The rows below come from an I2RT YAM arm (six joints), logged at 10 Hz.
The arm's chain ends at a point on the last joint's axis. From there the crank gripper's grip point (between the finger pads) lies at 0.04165 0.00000 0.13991 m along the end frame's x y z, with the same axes.
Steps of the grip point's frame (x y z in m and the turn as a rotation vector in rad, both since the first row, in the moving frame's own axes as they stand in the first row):
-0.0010, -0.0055, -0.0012, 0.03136, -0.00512, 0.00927
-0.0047, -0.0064, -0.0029, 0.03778, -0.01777, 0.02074
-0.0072, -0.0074, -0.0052, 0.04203, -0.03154, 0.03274
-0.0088, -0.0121, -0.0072, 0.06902, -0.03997, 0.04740
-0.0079, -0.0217, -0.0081, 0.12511, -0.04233, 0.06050
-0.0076, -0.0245, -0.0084, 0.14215, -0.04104, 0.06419
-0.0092, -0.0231, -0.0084, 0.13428, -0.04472, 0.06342
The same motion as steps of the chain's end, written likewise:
-0.0003, -0.0015, -0.0013, 0.03136, -0.00512, 0.00927
-0.0023, -0.0019, -0.0035, 0.03778, -0.01777, 0.02074
-0.0028, -0.0028, -0.0063, 0.04203, -0.03154, 0.03274
-0.0034, -0.0042, -0.0085, 0.06902, -0.03997, 0.04740
-0.0024, -0.0065, -0.0088, 0.12511, -0.04233, 0.06050
-0.0024, -0.0071, -0.0088, 0.14215, -0.04104, 0.06419
-0.0034, -0.0067, -0.0090, 0.13428, -0.04472, 0.06342

